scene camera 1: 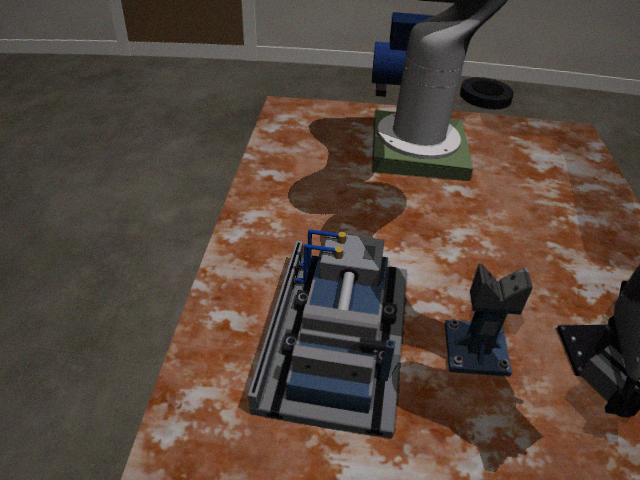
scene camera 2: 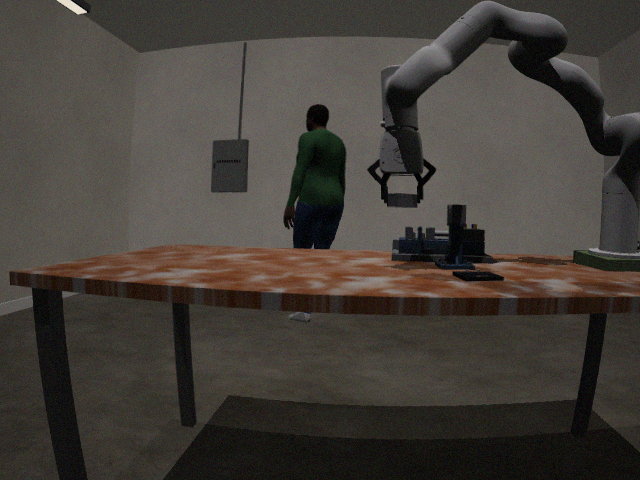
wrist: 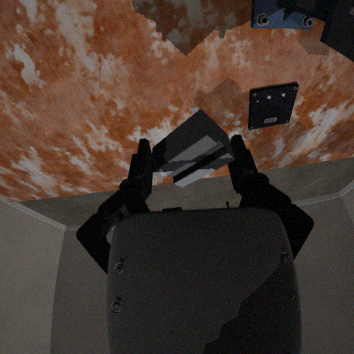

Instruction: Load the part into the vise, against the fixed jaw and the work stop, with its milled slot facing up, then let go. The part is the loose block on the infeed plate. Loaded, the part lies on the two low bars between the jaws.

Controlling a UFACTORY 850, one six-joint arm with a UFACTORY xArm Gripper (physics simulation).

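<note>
My gripper [scene camera 2: 402,199] [wrist: 189,147] is shut on the grey block [scene camera 2: 402,202] [wrist: 185,135], holding it in the air above the table. In the wrist view a dark slot runs slantwise across the block's light face, turned toward the camera. In scene camera 1 part of the gripper shows at the right edge, far right of the vise [scene camera 1: 328,392] [scene camera 2: 439,246]. The front jaw [scene camera 1: 330,361] has two holes; the other jaw [scene camera 1: 341,320] stands behind it at the screw. The work stop [scene camera 1: 388,359] is a blue post with a dark rod. The low bars cannot be made out.
A dark V-shaped head on a blue stand [scene camera 1: 485,322] [scene camera 2: 455,237] rises right of the vise. A flat black plate [scene camera 1: 581,338] [scene camera 2: 478,276] [wrist: 272,106] lies beyond it. Blue pipes with yellow tips [scene camera 1: 338,252] overhang the vise's back. A person [scene camera 2: 320,165] stands behind the table.
</note>
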